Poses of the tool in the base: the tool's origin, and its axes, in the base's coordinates. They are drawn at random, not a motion.
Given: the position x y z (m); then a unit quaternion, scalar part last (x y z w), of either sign.
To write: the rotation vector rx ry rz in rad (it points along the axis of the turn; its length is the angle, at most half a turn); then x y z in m. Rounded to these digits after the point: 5 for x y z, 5 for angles.
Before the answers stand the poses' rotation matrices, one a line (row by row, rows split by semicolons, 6 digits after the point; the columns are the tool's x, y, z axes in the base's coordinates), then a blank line. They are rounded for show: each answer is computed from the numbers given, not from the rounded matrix.
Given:
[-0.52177 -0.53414 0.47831 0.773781 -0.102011 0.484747 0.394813]
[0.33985 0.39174 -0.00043 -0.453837 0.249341 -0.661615 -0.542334]
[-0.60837 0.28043 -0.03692 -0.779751 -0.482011 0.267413 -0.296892]
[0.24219 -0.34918 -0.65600 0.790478 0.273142 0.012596 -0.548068]
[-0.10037 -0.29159 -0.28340 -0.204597 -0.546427 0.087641 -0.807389]
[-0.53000 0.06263 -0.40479 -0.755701 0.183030 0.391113 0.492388]
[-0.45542 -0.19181 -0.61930 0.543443 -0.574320 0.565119 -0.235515]
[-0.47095 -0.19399 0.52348 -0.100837 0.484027 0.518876 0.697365]
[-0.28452 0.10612 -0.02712 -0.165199 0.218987 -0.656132 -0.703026]
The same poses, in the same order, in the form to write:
0.509228 -0.540637 0.669625; 0.224900 -0.667433 -0.709896; 0.830726 0.512098 -0.218286
0.000189 -0.943953 0.330079; 0.491313 -0.287405 -0.822198; 0.870983 0.162327 0.463722
0.392312 0.910482 -0.130821; 0.592911 -0.359042 -0.720795; -0.703241 0.205211 -0.680691
0.850469 0.445633 -0.279487; 0.418019 -0.250029 0.873353; 0.319315 -0.859591 -0.398925
0.387473 0.365115 0.846496; 0.082074 0.900918 -0.426157; -0.918220 0.234600 0.319115
0.627061 -0.661791 -0.410886; 0.108527 -0.448108 0.887368; -0.771373 -0.601026 -0.209169
-0.298405 -0.358032 0.884741; -0.890408 -0.229379 -0.393140; 0.343698 -0.905096 -0.250347
-0.007028 -0.821307 0.570443; 0.626076 0.441199 0.642940; -0.779730 0.361659 0.511100
0.043072 -0.994908 -0.091122; 0.850202 0.084401 -0.519647; 0.524691 -0.055090 0.849508

[1.96221 -0.25869 1.22926 -0.52177 -0.53414 0.47831]
[1.07774 -0.59212 1.57116 0.33985 0.39174 -0.00043]
[2.07304 1.28147 -0.71094 -0.60837 0.28043 -0.03692]
[-1.87262 -0.64707 -0.02984 0.24219 -0.34918 -0.65600]
[0.43767 1.16891 -0.18748 -0.10037 -0.29159 -0.28340]
[-1.83368 0.44411 0.94902 -0.53000 0.06263 -0.40479]
[-1.49081 1.57551 -1.55027 -0.45542 -0.19181 -0.61930]
[-0.22485 1.07930 1.15701 -0.47095 -0.19399 0.52348]
[0.36756 -0.48724 1.45986 -0.28452 0.10612 -0.02712]

